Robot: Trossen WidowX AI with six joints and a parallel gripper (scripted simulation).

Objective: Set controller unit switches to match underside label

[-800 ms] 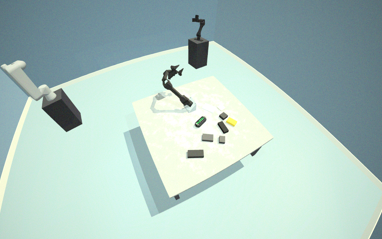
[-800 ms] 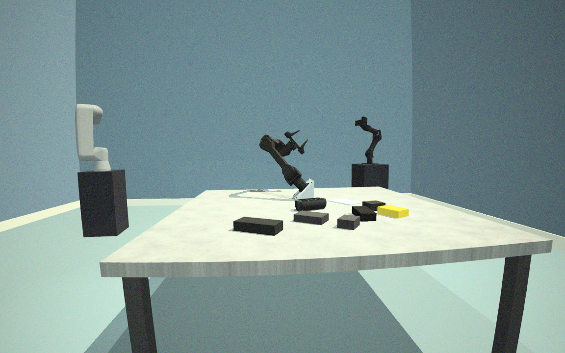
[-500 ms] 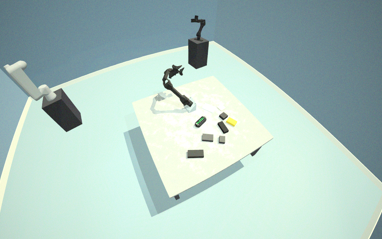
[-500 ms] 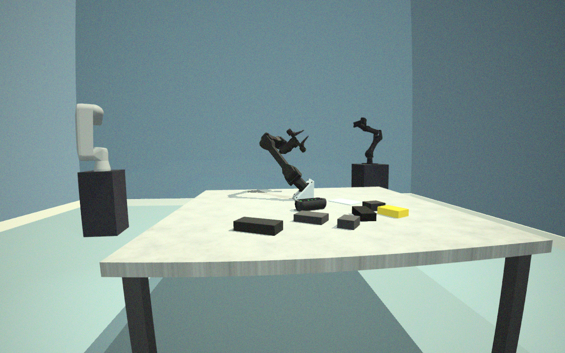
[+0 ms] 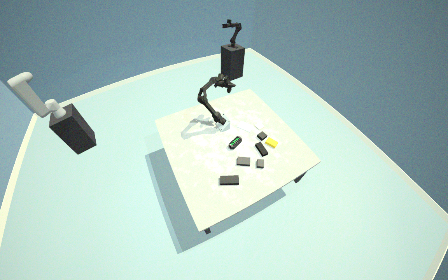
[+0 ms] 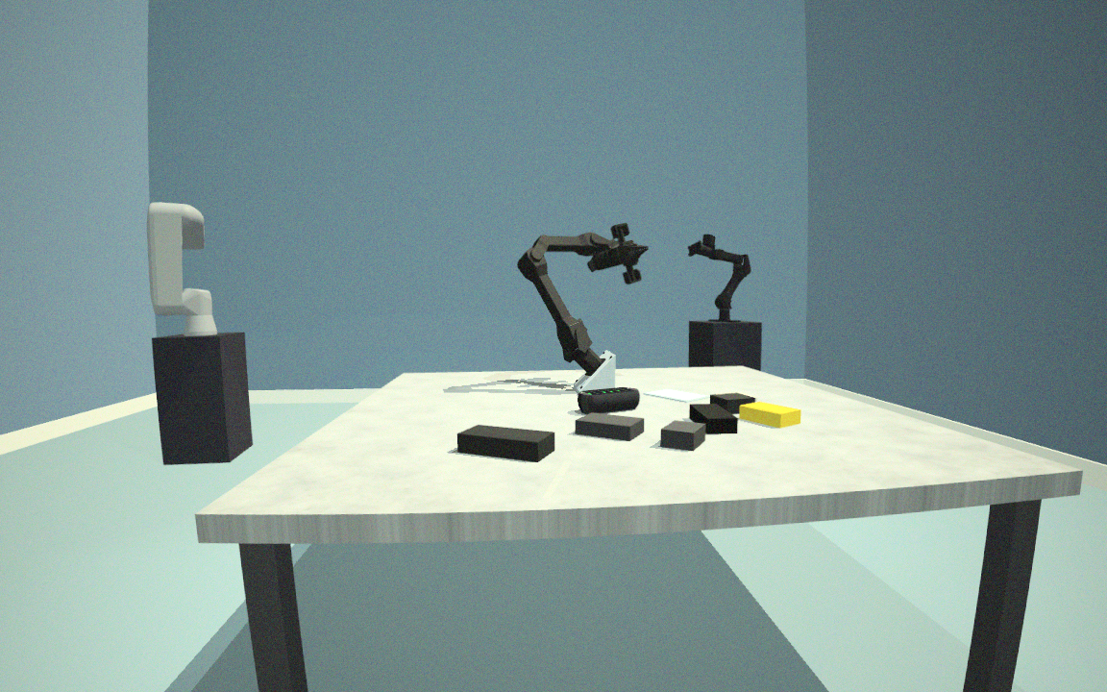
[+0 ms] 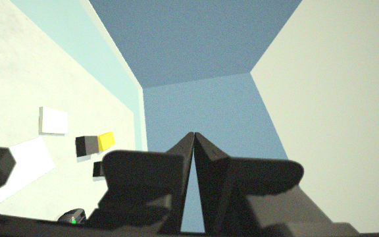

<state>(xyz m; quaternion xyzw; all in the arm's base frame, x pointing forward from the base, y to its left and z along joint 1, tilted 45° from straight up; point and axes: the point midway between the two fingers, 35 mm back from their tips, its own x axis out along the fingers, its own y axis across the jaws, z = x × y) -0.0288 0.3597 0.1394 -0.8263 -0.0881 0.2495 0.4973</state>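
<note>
The flat grey block is 52 cm ahead of my gripper tip, 28 cm to the right of it and 40 cm below it. From my gripper tip the other things lie so: white sheet (27 cm ahead, 14 cm to the left, 41 cm below); yellow block (51 cm ahead, 8 cm to the left, 40 cm below); small grey cube (62 cm ahead, 17 cm to the right, 40 cm below).
</note>
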